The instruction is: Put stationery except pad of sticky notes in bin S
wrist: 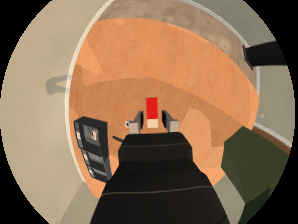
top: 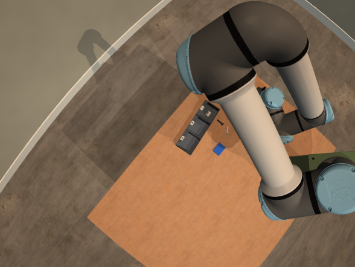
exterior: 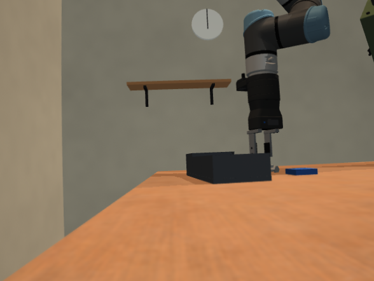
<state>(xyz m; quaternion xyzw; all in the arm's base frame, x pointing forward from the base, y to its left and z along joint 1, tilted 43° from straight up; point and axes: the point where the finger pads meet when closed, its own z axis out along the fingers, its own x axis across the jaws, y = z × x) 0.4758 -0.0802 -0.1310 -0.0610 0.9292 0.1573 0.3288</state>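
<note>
My hand is 1 cm to the right of the white eraser and 4 cm above it. Also, from my hand: nut (5 cm ahead, 4 cm to the left, 5 cm below); black screw (6 cm ahead, 9 cm to the left, 4 cm below); white bolt (1 cm ahead, 11 cm to the left, 4 cm below).
</note>
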